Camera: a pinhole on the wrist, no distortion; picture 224 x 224 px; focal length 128.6 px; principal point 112.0 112.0 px. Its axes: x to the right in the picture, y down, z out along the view. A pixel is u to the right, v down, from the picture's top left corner.
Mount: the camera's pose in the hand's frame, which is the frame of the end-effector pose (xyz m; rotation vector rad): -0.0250 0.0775 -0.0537 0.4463 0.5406 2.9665
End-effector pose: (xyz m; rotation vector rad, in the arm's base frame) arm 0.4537 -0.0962 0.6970 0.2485 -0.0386 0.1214
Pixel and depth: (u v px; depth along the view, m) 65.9 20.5 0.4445
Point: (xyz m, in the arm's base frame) 0.6581 0.3666 1.0143
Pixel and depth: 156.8 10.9 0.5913
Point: 0.3285 0.5189 1.2270
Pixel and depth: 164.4 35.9 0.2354
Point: 0.3736 0.1540 0.8960
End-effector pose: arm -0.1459 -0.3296 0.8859 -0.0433 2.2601 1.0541
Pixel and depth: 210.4 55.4 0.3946
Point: 0.0559 0.1304 1.1192
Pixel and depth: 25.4 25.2 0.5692
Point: -0.6121 0.3265 0.8748
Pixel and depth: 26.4 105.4 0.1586
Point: -0.2488 -0.1787 0.8726
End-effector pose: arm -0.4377 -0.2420 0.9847 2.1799 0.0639 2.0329
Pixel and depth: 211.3 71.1 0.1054
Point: -0.4049 -0.4092 0.9355
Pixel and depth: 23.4 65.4 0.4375
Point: -0.2341 -0.5262 1.4146
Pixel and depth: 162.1 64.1 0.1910
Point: -0.3463 -0.4714 0.9741
